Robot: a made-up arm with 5 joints.
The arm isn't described. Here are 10 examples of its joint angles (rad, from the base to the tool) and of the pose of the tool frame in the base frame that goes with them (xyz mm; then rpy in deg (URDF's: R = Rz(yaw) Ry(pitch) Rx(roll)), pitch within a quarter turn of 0, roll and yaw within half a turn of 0).
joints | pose
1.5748 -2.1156 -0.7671 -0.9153 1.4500 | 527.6 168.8 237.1 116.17 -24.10 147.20
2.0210 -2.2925 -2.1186 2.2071 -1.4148 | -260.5 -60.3 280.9 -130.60 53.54 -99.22
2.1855 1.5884 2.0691 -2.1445 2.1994 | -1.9 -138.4 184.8 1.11 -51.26 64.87
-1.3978 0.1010 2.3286 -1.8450 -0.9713 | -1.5 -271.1 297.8 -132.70 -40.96 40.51
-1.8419 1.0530 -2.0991 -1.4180 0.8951 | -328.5 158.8 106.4 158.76 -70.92 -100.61
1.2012 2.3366 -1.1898 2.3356 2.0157 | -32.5 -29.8 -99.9 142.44 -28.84 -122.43
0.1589 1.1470 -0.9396 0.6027 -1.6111 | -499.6 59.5 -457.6 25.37 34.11 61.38
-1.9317 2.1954 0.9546 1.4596 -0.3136 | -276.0 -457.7 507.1 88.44 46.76 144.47
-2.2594 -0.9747 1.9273 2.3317 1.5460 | -157.0 371.8 424.3 87.22 10.70 -126.46
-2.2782 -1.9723 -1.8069 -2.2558 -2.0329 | 77.0 165.4 412.9 91.56 -9.56 -37.88
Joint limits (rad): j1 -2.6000..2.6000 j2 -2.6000..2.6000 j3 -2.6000..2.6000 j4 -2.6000..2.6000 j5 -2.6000..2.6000
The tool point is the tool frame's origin. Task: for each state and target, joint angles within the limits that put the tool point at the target. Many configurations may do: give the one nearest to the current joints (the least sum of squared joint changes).
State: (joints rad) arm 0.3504 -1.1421 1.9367 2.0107 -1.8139
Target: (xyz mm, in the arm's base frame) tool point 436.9 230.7 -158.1
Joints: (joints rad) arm 0.1313 -1.6107 1.8764 1.5932 -2.3078
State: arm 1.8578 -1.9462 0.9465 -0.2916 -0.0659
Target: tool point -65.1 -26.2 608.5
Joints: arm 1.6961 -2.6000 1.1321 0.0863 0.0003
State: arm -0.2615 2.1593 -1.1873 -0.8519 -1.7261
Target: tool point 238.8 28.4 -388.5
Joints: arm 0.1147 2.2039 -1.1880 -1.4123 -1.7760
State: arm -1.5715 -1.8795 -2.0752 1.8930 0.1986
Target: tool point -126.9 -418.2 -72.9
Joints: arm -1.5033 -2.4635 -1.7863 1.1799 -0.1936
